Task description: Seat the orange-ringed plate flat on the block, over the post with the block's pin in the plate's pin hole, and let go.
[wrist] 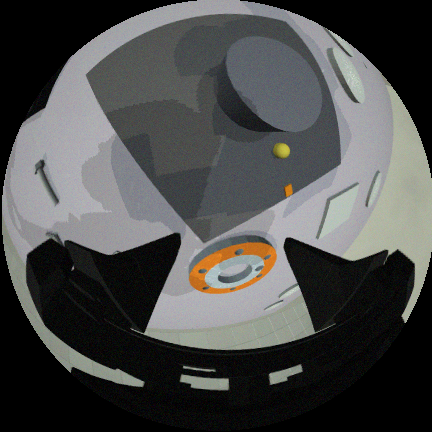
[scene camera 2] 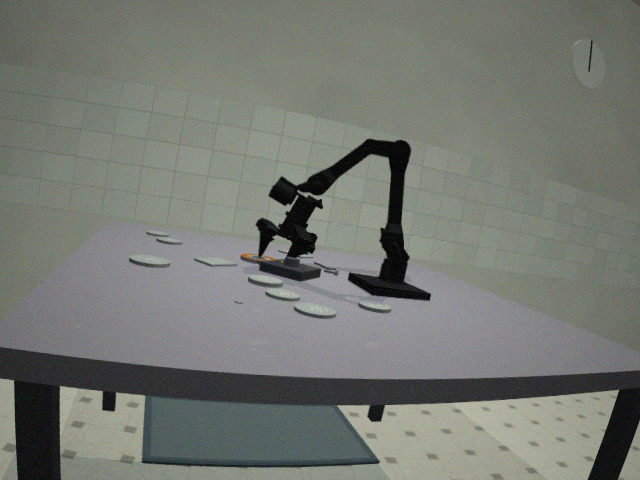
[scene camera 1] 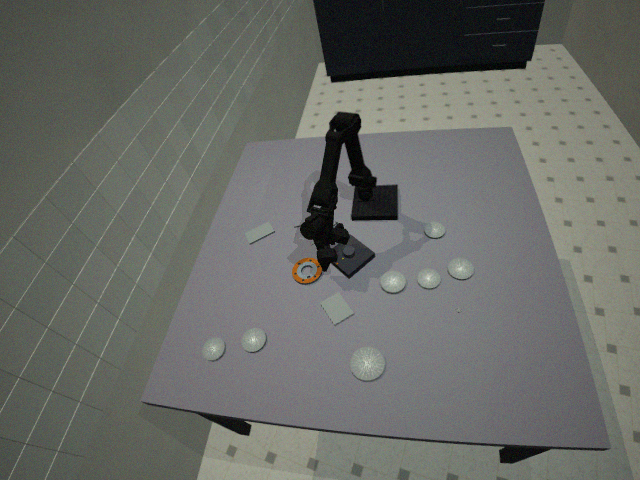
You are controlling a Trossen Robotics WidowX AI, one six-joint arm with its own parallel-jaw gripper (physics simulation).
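Pixels of known places: gripper, fingertip midpoint: [wrist: 233, 241] [scene camera 1: 322, 263]; arm's base, origin of the base link: [scene camera 2: 391, 281] [scene camera 1: 365, 195].
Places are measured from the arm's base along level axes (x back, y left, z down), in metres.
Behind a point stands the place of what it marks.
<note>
The orange-ringed plate [scene camera 1: 296, 274] @(x -0.345, y -0.254, z 0.009 m) [scene camera 2: 244, 255] @(x -0.369, y -0.232, z 0.010 m) [wrist: 220, 253] @(x -0.300, y -0.180, z 0.008 m) lies flat on the table, beside a corner of the dark block and apart from the post. The block [scene camera 1: 362, 256] @(x -0.298, y -0.022, z -0.005 m) [scene camera 2: 305, 272] @(x -0.269, y 0.003, z -0.002 m) [wrist: 165, 100] bears a round grey post [scene camera 1: 348, 251] @(x -0.287, y -0.068, z -0.024 m) [scene camera 2: 292, 261] @(x -0.289, y -0.049, z -0.019 m) [wrist: 280, 85]. A small yellow pin [wrist: 281, 150] @(x -0.301, y -0.091, z -0.010 m) stands on it near an orange mark [wrist: 288, 190] @(x -0.320, y -0.109, z -0.006 m). My gripper [scene camera 1: 333, 253] [scene camera 2: 277, 256] @(x -0.306, y -0.162, z 0.006 m) [wrist: 233, 241] @(x -0.306, y -0.162, z 0.006 m) is open and empty, tilted low by the block and plate. In the wrist view the plate appears between the fingers; their exact height above it is unclear.
Several pale discs [scene camera 1: 392, 281] @(x -0.397, y 0.071, z 0.010 m) [scene camera 2: 315, 310] @(x -0.368, y 0.307, z 0.013 m) [wrist: 348, 75] lie around on the table. A square pale tile [scene camera 1: 337, 308] @(x -0.482, y -0.109, z 0.014 m) [scene camera 2: 215, 261] @(x -0.483, y -0.104, z 0.014 m) [wrist: 337, 211] @(x -0.465, y -0.115, z 0.014 m) lies near the plate, and a rectangular tile [scene camera 1: 260, 233] @(x -0.137, y -0.421, z 0.014 m) lies farther off. A bolt-like piece [wrist: 48, 185] lies beyond the block. The arm's base [scene camera 1: 385, 204] @(x -0.060, y 0.073, z -0.003 m) stands behind.
</note>
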